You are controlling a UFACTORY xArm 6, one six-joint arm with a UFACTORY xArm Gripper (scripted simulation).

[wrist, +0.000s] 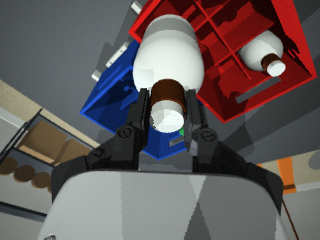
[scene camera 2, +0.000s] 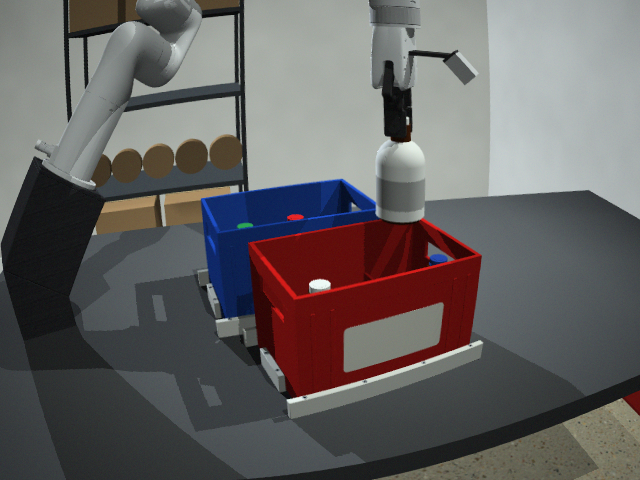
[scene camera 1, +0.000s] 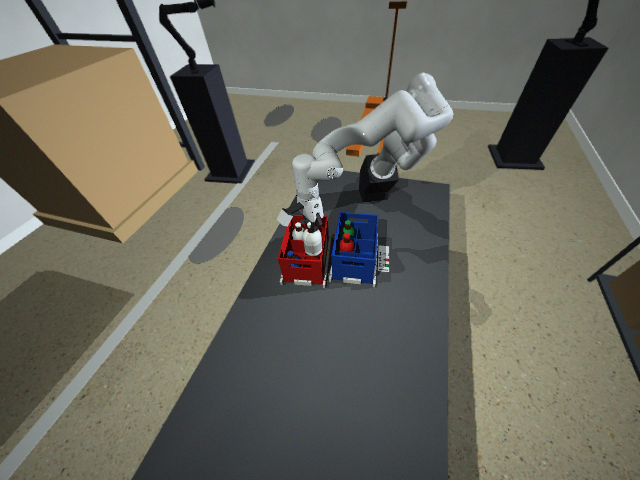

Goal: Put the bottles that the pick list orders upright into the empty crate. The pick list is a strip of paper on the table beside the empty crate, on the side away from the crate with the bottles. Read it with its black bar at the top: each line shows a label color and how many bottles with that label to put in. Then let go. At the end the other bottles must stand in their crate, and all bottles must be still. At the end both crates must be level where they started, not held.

Scene:
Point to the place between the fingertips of the gripper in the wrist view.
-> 167, 101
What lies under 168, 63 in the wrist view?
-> A white-capped bottle.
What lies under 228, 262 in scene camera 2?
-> A blue crate.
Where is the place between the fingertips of the gripper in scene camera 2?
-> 398, 134

